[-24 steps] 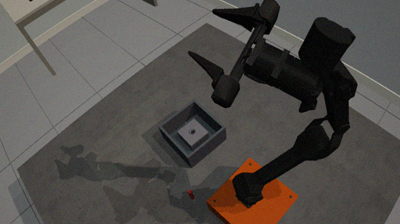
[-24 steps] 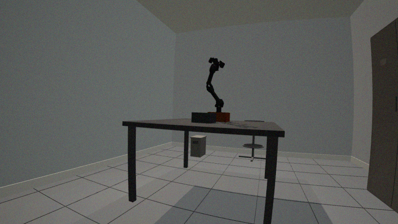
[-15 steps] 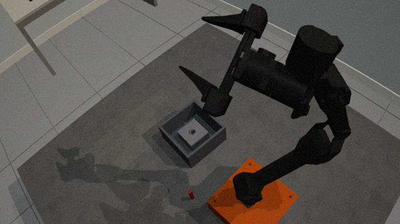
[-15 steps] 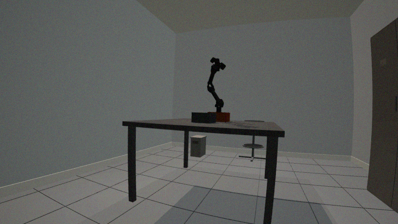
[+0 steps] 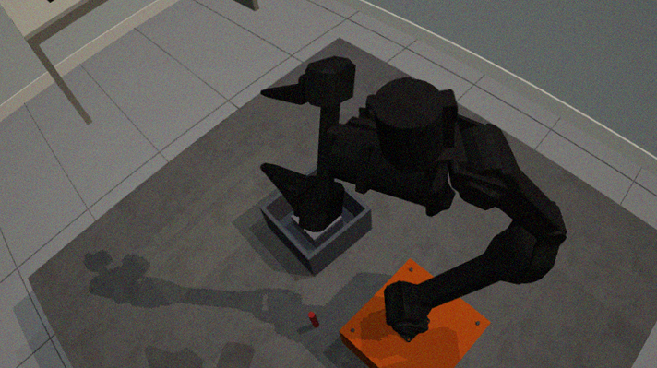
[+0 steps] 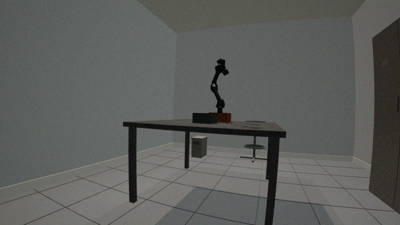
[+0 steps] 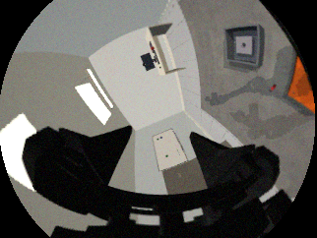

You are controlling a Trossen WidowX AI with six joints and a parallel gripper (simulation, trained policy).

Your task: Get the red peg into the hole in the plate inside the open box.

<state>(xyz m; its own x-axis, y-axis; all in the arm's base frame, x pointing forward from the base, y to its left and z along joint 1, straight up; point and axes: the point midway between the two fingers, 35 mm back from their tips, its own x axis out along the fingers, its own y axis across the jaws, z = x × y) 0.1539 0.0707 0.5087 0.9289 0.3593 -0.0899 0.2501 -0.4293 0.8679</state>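
Right now the red peg is 30 mm behind my gripper tip, 40 mm to the left of it and 570 mm below it. From my gripper tip the other things lie so: dark box: 160 mm ahead, 130 mm to the right, 590 mm below.
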